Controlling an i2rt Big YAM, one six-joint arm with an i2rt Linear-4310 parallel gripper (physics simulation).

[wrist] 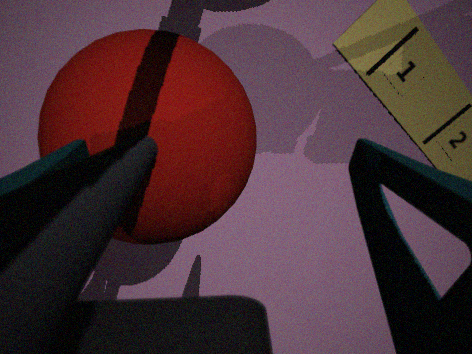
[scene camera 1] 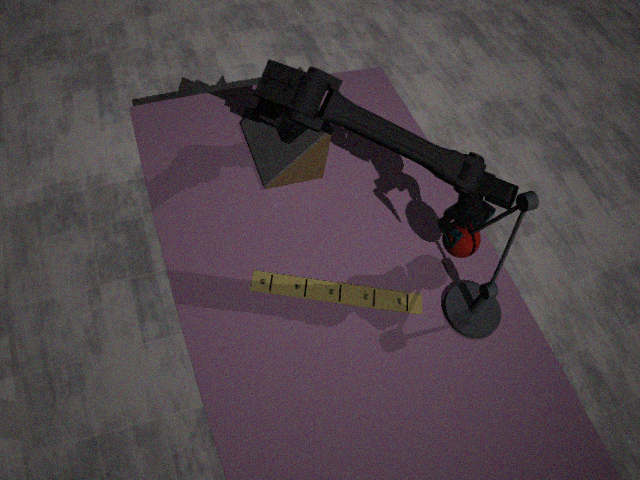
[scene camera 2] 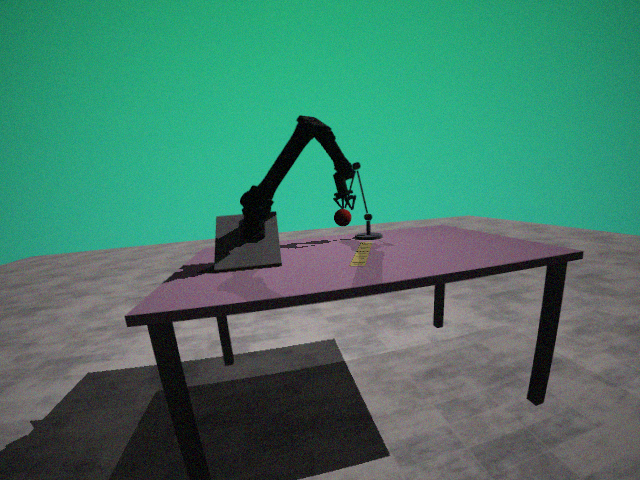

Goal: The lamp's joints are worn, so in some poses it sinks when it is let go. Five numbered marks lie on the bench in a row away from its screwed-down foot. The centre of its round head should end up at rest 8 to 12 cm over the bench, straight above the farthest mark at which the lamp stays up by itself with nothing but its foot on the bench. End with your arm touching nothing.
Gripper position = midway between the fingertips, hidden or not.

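Observation:
Scene camera 1 shows my gripper (scene camera 1: 462,237) and a lamp rod (scene camera 1: 469,243). Both the gripper (wrist: 225,153) and the rod (wrist: 171,133) are visible in the wrist view.

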